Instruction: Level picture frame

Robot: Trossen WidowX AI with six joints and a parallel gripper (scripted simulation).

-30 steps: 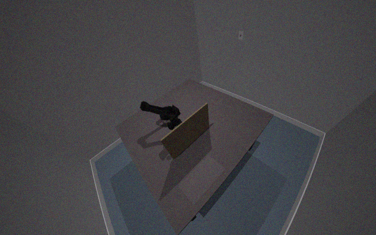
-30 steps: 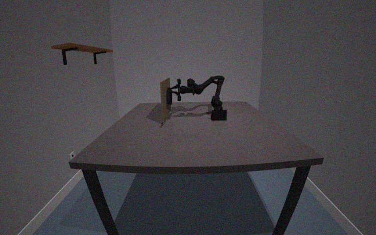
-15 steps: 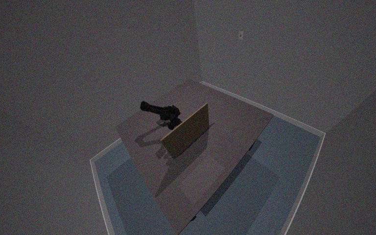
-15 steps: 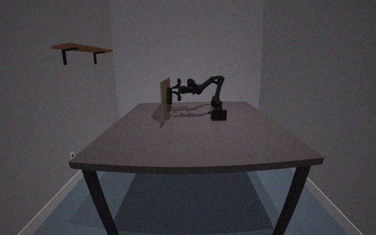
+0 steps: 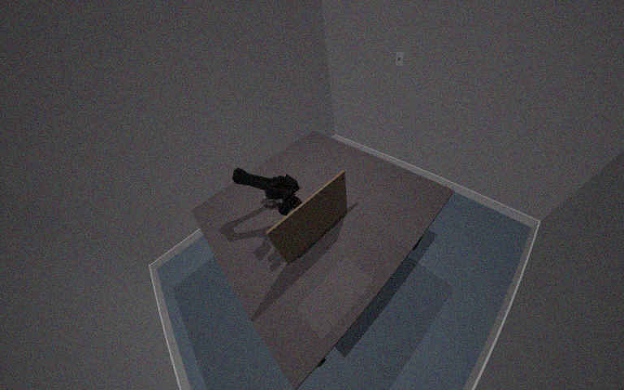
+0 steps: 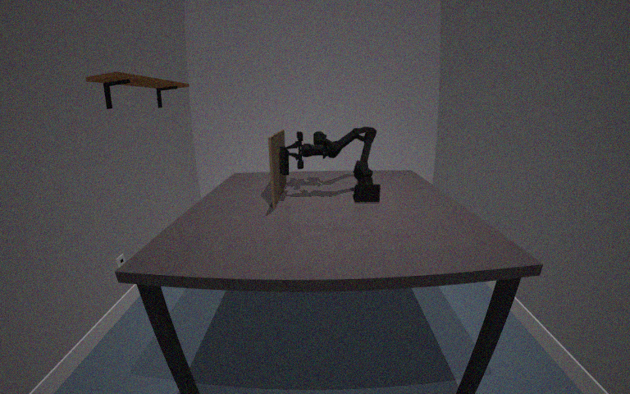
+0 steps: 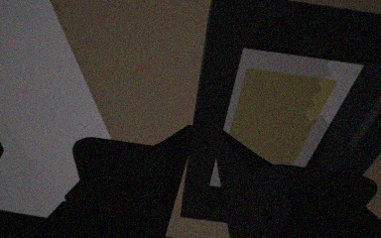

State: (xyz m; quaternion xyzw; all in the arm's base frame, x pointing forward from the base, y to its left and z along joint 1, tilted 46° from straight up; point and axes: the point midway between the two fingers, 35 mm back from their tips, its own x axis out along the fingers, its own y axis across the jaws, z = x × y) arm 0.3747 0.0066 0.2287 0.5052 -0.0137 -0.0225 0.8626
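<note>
The picture frame lies 20 mm to the left of my gripper tip and 50 mm below it. Also, from my gripper tip: tan wall board 20 mm ahead, 20 mm to the left, 60 mm below.
</note>
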